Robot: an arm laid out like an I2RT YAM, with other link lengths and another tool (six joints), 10 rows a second.
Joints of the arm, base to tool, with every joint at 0 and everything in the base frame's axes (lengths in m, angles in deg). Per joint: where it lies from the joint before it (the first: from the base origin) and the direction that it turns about. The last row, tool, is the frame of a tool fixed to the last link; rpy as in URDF.
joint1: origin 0 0 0.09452 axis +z
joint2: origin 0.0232 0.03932 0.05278 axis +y
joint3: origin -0.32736 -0.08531 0 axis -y
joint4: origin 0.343 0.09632 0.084 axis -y
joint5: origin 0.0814 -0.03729 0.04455 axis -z
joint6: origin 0.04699 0 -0.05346 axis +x
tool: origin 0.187 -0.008 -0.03 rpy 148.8 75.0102 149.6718
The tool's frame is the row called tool.
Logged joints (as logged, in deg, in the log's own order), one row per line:
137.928 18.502 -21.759 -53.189 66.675 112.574
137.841 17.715 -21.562 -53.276 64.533 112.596
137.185 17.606 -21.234 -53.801 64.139 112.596
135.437 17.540 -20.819 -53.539 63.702 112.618
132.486 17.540 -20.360 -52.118 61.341 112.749
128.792 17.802 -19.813 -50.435 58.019 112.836
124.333 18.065 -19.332 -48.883 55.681 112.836
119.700 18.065 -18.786 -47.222 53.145 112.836
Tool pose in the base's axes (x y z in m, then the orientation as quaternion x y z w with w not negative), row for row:
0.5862 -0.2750 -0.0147 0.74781 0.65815 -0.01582 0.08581
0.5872 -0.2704 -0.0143 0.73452 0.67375 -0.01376 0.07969
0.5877 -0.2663 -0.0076 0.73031 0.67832 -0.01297 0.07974
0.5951 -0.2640 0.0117 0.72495 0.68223 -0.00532 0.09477
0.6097 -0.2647 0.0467 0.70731 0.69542 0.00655 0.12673
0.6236 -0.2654 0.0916 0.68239 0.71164 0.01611 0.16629
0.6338 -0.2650 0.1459 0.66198 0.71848 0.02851 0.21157
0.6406 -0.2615 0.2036 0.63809 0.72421 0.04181 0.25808
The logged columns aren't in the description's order. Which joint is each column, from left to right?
Columns, left to right: joint2, joint5, joint1, joint4, joint6, joint3.
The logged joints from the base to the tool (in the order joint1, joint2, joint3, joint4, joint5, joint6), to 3 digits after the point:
-21.759 137.928 112.574 -53.189 18.502 66.675
-21.562 137.841 112.596 -53.276 17.715 64.533
-21.234 137.185 112.596 -53.801 17.606 64.139
-20.819 135.437 112.618 -53.539 17.540 63.702
-20.360 132.486 112.749 -52.118 17.540 61.341
-19.813 128.792 112.836 -50.435 17.802 58.019
-19.332 124.333 112.836 -48.883 18.065 55.681
-18.786 119.700 112.836 -47.222 18.065 53.145

